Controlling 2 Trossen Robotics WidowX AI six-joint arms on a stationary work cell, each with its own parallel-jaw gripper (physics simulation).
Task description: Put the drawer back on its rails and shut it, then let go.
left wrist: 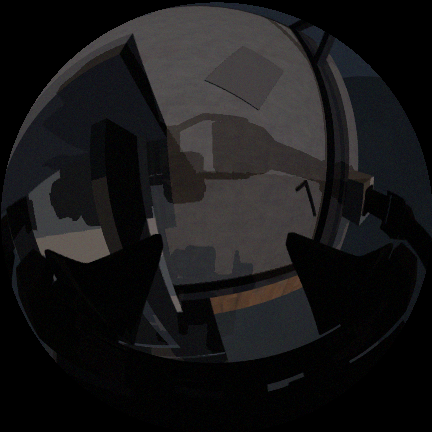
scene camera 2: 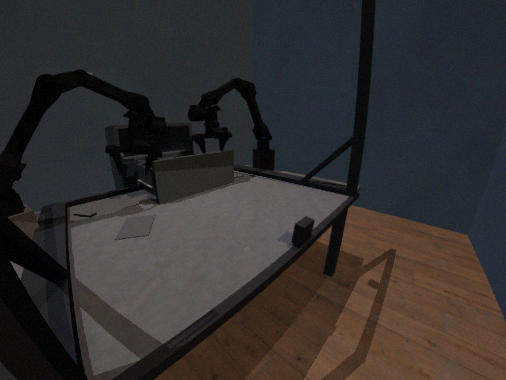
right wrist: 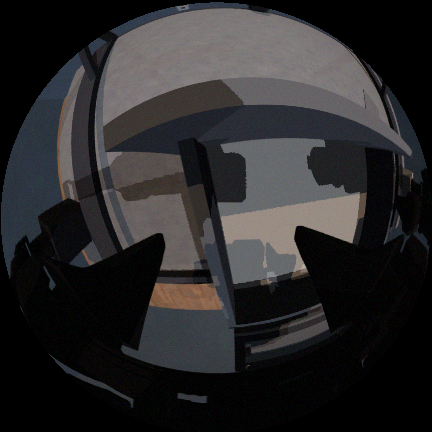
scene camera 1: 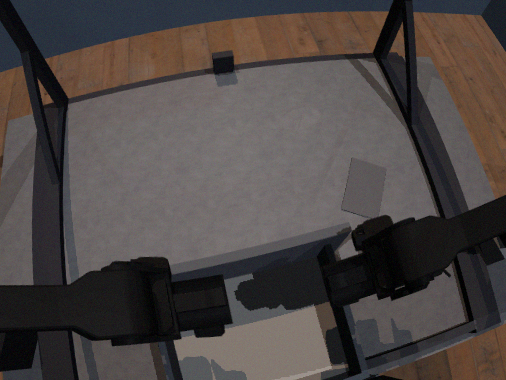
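Pixels of known places: left gripper, fingertip midpoint: (left wrist: pixel 226 240) (scene camera 2: pixel 133 175) (right wrist: pixel 398 196); right gripper, fingertip midpoint: (right wrist: pixel 231 236); left arm's base, link origin: (left wrist: pixel 367 199) (scene camera 2: pixel 7 213); right arm's base, link origin: (scene camera 2: pixel 263 149) (right wrist: pixel 48 241).
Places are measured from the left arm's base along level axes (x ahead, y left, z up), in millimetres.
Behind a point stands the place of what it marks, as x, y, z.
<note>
The drawer (scene camera 1: pixel 260 345) {586, -88, -39} (scene camera 2: pixel 195 176) {526, -235, 1} (right wrist: pixel 300 215) {616, -124, -39} is out in front of the dark cabinet (scene camera 2: pixel 112 137) {430, 179, 167}, with its tall front panel facing the open table. Its side wall (left wrist: pixel 120 200) {411, -135, 22} shows in the left wrist view. My left gripper (scene camera 2: pixel 132 163) (left wrist: pixel 226 240) {354, -86, 32} is open and empty, above that side wall, which appears behind and beside one finger. My right gripper (scene camera 2: pixel 212 146) {705, -195, 64} (right wrist: pixel 231 236) {705, -195, 64} is open and empty, above the opposite side; that wall shows between its fingers in the right wrist view. The rails and their contact with the drawer are not clear.
A flat grey plate (scene camera 1: pixel 365 187) {228, -266, -69} (scene camera 2: pixel 135 227) {220, -272, -69} (left wrist: pixel 245 77) {244, -249, -69} lies on the table (scene camera 1: pixel 200 150) {504, -509, -71} (scene camera 2: pixel 200 260) {204, -522, -71}. A black block (scene camera 1: pixel 223 62) {361, -685, -31} (scene camera 2: pixel 303 231) {332, -699, -25} is at the table's far edge in scene camera 1. A black L-shaped key (scene camera 2: pixel 85 215) {175, -47, -66} (left wrist: pixel 310 197) {173, -32, -67} lies near a side edge. Dark frame posts (scene camera 2: pixel 364 100) {757, -818, 294} rise at the table's corners.
</note>
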